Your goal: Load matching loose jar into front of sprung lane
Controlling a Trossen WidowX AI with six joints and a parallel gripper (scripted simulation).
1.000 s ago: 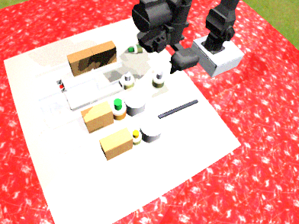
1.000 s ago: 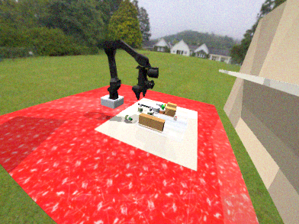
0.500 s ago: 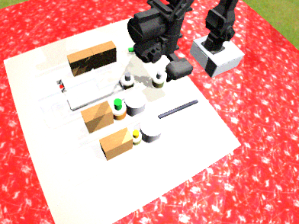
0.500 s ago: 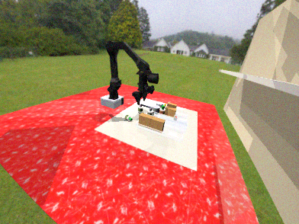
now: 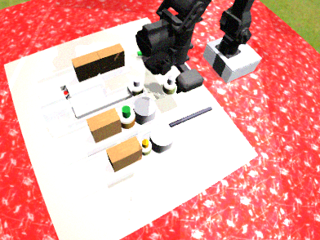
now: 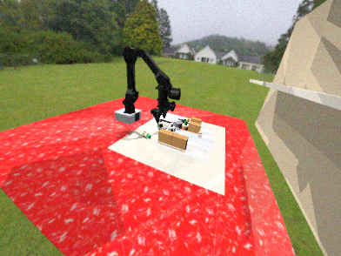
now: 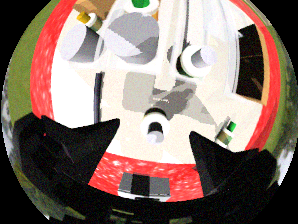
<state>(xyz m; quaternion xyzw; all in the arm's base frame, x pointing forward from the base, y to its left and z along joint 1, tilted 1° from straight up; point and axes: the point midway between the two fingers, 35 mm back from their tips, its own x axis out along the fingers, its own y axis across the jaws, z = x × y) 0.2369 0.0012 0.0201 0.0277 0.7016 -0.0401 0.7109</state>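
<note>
Now: the dark rod 110 mm to the left of my gripper tip and 40 mm below it. From my gripper tip the other things lie so: sprung lane 230 mm ahead, 80 mm to the right, 30 mm below; then red mark 260 mm ahead, 100 mm to the right, 20 mm above.
</note>
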